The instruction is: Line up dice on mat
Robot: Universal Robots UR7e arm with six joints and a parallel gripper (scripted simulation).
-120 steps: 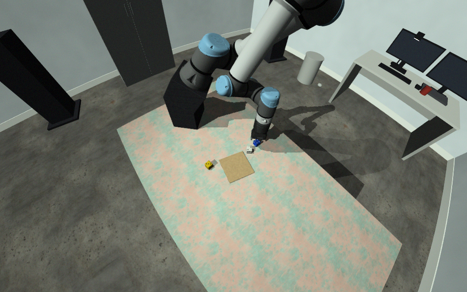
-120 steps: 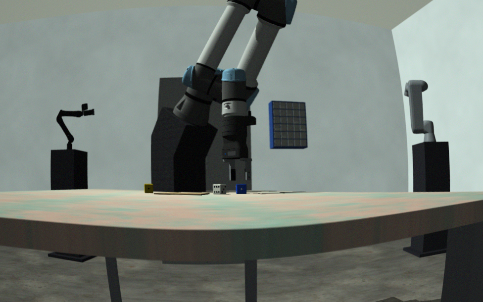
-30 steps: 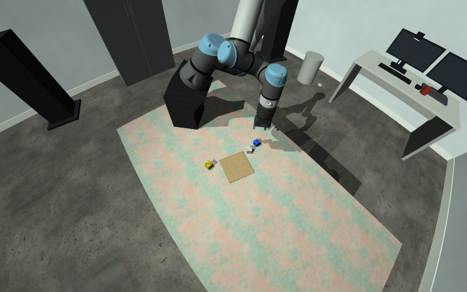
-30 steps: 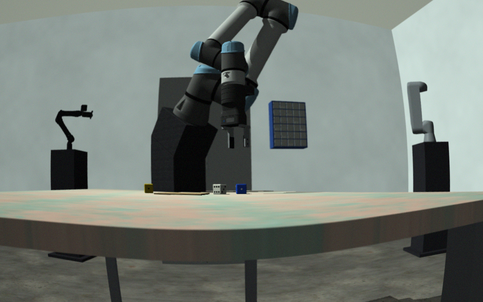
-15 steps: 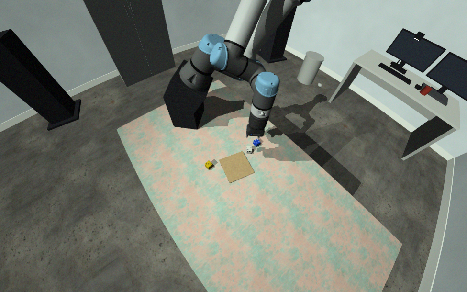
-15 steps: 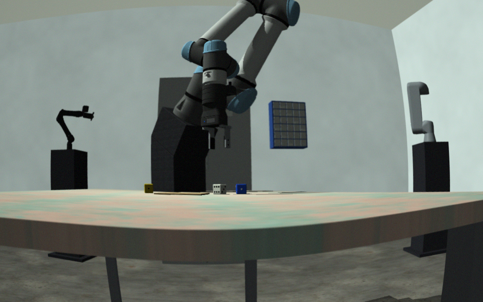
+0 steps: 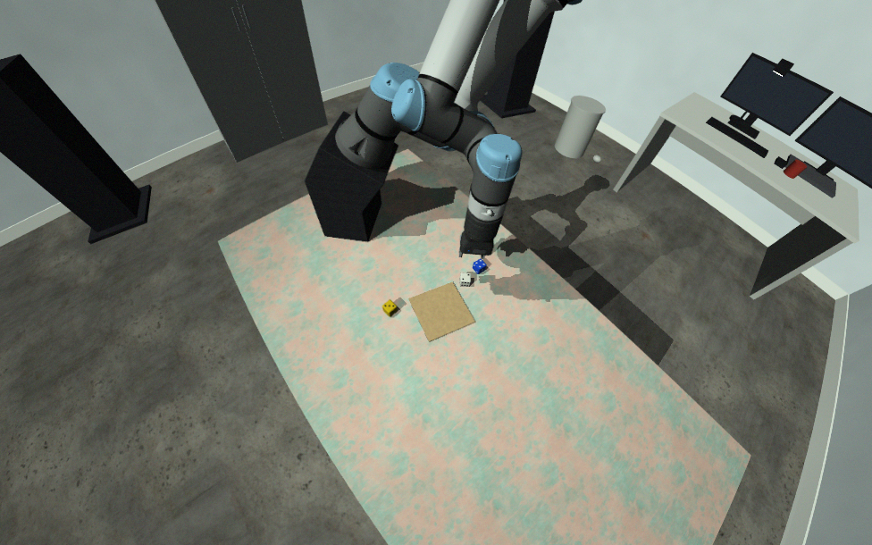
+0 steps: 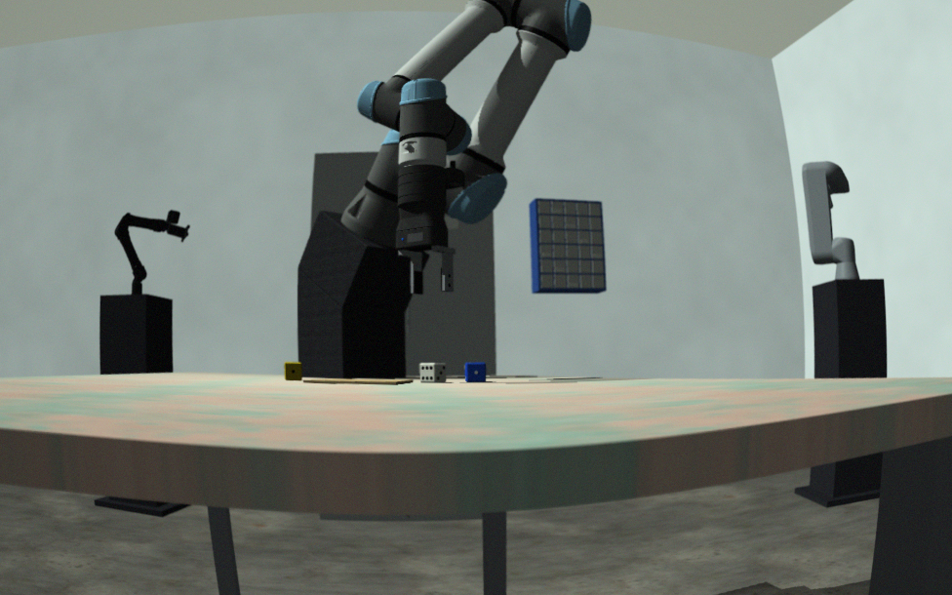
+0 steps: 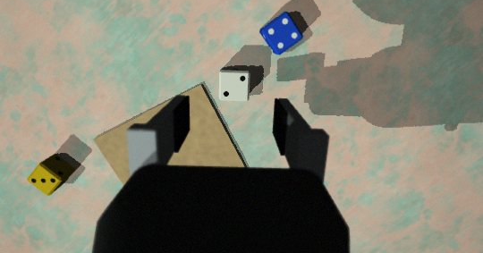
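Right now the white die is 14 cm below my hand. Round my hand: yellow die (23 cm to the right, 14 cm below, 1 cm behind); blue die (14 cm below, 6 cm to the left, 2 cm behind); tan mat (15 cm below, 11 cm to the right, 5 cm ahead).
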